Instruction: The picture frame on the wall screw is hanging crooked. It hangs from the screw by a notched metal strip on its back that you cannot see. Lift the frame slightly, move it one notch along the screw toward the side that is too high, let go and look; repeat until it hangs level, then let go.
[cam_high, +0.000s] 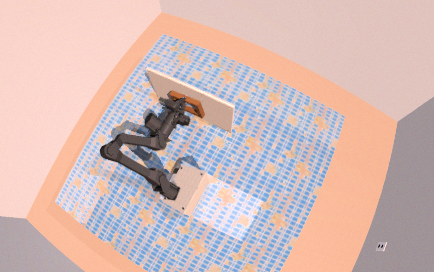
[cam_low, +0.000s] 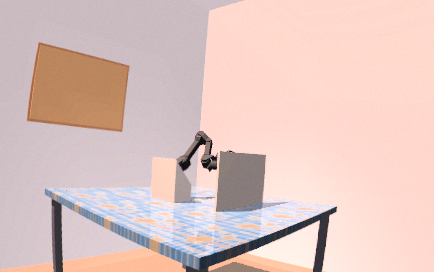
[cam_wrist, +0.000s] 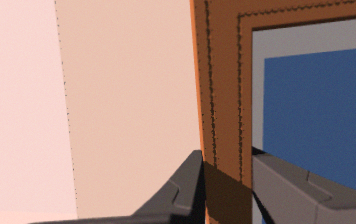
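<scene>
Now: gripper tip 50 mm above the picture frame. From my gripper tip the other things lie so: wall panel: 70 mm below, 20 mm ahead.
</scene>
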